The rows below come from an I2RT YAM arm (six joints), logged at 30 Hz.
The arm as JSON. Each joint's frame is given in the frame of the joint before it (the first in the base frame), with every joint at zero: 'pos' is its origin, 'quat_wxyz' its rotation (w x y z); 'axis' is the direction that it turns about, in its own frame. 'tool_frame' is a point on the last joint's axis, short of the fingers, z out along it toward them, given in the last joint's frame.
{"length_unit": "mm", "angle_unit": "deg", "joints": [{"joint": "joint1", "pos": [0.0, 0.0, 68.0], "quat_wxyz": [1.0, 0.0, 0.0, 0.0], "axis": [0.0, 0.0, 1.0]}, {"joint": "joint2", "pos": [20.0, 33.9, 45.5], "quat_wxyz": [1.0, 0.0, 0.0, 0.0], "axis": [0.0, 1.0, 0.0]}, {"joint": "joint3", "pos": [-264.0, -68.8, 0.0], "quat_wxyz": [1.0, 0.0, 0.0, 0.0], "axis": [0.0, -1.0, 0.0]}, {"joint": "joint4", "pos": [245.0, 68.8, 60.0], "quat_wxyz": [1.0, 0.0, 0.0, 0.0], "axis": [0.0, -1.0, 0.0]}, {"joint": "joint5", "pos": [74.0, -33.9, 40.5], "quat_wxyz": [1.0, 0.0, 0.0, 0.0], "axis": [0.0, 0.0, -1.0]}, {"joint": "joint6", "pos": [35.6, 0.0, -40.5], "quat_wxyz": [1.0, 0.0, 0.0, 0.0], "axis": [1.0, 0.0, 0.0]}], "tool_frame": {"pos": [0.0, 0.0, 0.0], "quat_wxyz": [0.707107, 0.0, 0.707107, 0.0]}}
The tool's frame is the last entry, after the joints.
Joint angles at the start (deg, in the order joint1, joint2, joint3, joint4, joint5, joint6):
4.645, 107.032, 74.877, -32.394, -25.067, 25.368
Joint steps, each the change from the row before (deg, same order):
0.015, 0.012, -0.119, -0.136, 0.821, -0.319
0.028, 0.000, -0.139, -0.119, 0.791, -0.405
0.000, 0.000, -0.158, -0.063, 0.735, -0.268
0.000, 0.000, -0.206, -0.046, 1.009, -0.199
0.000, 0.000, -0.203, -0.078, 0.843, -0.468
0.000, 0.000, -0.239, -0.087, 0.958, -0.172
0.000, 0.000, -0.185, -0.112, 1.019, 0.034
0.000, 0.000, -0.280, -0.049, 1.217, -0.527
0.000, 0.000, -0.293, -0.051, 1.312, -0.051
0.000, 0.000, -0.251, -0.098, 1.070, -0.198
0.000, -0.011, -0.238, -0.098, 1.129, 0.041
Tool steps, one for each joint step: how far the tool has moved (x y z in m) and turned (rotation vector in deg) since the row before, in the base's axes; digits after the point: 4 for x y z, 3 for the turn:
-0.0005, -0.0004, -0.0010, -0.874, 0.063, -0.074
-0.0005, -0.0003, -0.0010, -0.878, 0.023, 0.029
-0.0005, -0.0005, -0.0010, -0.777, 0.053, -0.085
-0.0006, -0.0006, -0.0013, -1.005, 0.095, -0.252
-0.0007, -0.0005, -0.0012, -0.954, 0.033, 0.050
-0.0008, -0.0006, -0.0014, -0.959, 0.188, -0.243
-0.0006, -0.0007, -0.0012, -0.942, 0.232, -0.439
-0.0008, -0.0008, -0.0016, -1.325, 0.056, -0.024
-0.0009, -0.0009, -0.0017, -1.249, 0.228, -0.469
-0.0009, -0.0007, -0.0015, -1.081, 0.207, -0.237
-0.0008, -0.0007, -0.0013, -1.053, 0.250, -0.466

